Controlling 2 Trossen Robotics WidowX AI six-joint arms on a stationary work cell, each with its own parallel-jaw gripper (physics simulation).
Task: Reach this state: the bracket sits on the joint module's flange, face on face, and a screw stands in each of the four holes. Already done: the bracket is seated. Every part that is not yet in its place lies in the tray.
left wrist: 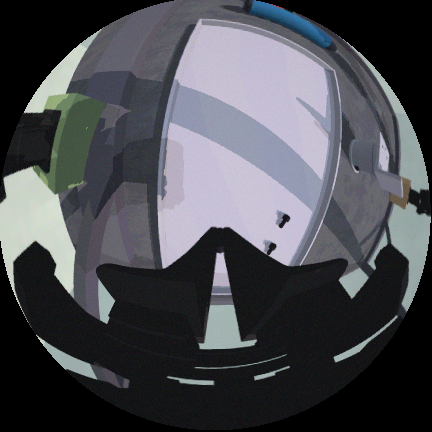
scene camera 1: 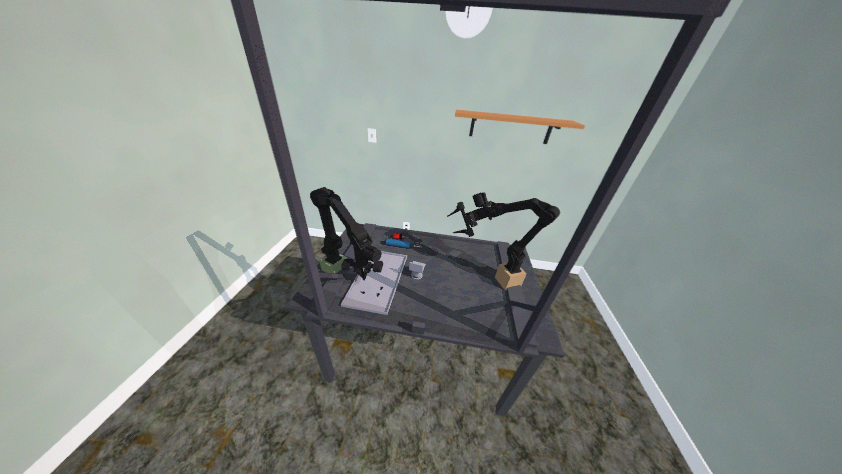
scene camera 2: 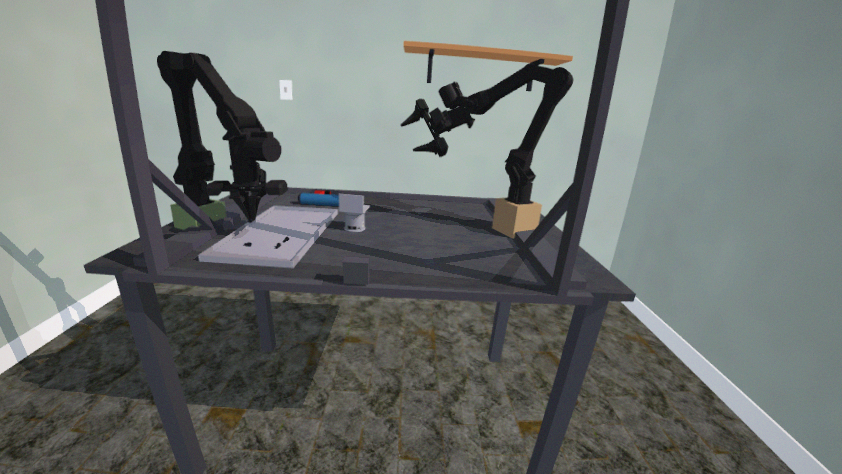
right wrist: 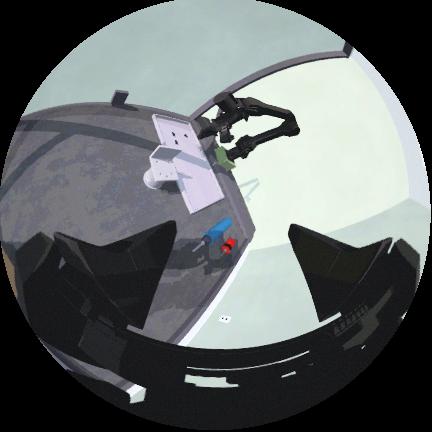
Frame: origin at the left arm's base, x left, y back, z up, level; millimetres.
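Where they show: left gripper, fingertip midpoint: [left wrist: 219, 231] [scene camera 1: 364, 278] [scene camera 2: 251, 220] [right wrist: 198, 138]; right gripper, fingertip midpoint: [scene camera 1: 449, 224] [scene camera 2: 406, 137] [right wrist: 235, 227]; left arm's base, origin of the base link: [scene camera 1: 333, 258] [scene camera 2: 197, 203] [right wrist: 228, 155]; right arm's base, origin of the base link: [scene camera 1: 512, 268] [scene camera 2: 518, 201].
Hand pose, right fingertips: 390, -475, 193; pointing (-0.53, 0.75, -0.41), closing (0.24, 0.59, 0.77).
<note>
Things, the pixels of their centre, and the offset from my right fingertips, as dx, dy, dz.
- white bracket, body centre: [right wrist: 167, 164] [scene camera 2: 354, 202] [scene camera 1: 417, 264] -186, +75, -179
- joint module, body centre: [left wrist: 368, 157] [right wrist: 157, 173] [scene camera 2: 354, 218] [scene camera 1: 417, 271] -186, +75, -229
- tray, body centre: [left wrist: 270, 158] [scene camera 2: 281, 230] [right wrist: 188, 155] [scene camera 1: 378, 277] -322, +231, -253
- third screw, body centre: [left wrist: 283, 221] [scene camera 2: 285, 239] [scene camera 1: 381, 288] -373, +171, -252
- blue-handled tool, body centre: [right wrist: 213, 232] [scene camera 2: 331, 200] [scene camera 1: 403, 244] -13, +278, -241
- red tool, body centre: [right wrist: 226, 247] [scene camera 1: 401, 236] +53, +340, -244
- small dark block, body centre: [scene camera 2: 356, 270] [right wrist: 118, 96] [scene camera 1: 418, 327] -478, -106, -229
The white bracket [scene camera 1: 417, 266] [scene camera 2: 351, 203] [right wrist: 164, 171] sits on the joint module [scene camera 1: 417, 274] [scene camera 2: 354, 224] [left wrist: 361, 155], right of the tray [scene camera 1: 364, 307] [scene camera 2: 247, 260] [left wrist: 337, 100]. Small dark dots mark its holes in the right wrist view. Three black screws lie in the tray's near part: one screw [scene camera 1: 362, 292] [scene camera 2: 247, 243] to the left, another screw [scene camera 1: 378, 294] [scene camera 2: 277, 245] and a third screw [scene camera 1: 381, 288] [scene camera 2: 286, 239] close together. My left gripper [scene camera 1: 363, 276] [scene camera 2: 252, 220] [left wrist: 219, 231] points down above the tray, shut on a screw [left wrist: 220, 247], mostly hidden between the fingertips. My right gripper [scene camera 1: 451, 223] [scene camera 2: 407, 137] [right wrist: 235, 227] is open and empty, high above the table.
A blue-handled tool [scene camera 1: 397, 242] [scene camera 2: 318, 199] [right wrist: 218, 230] and a red tool [scene camera 1: 397, 236] [right wrist: 228, 245] lie at the table's back edge, behind the tray. A small dark block [scene camera 2: 355, 272] stands at the front edge. The frame's posts rise at the table's sides.
</note>
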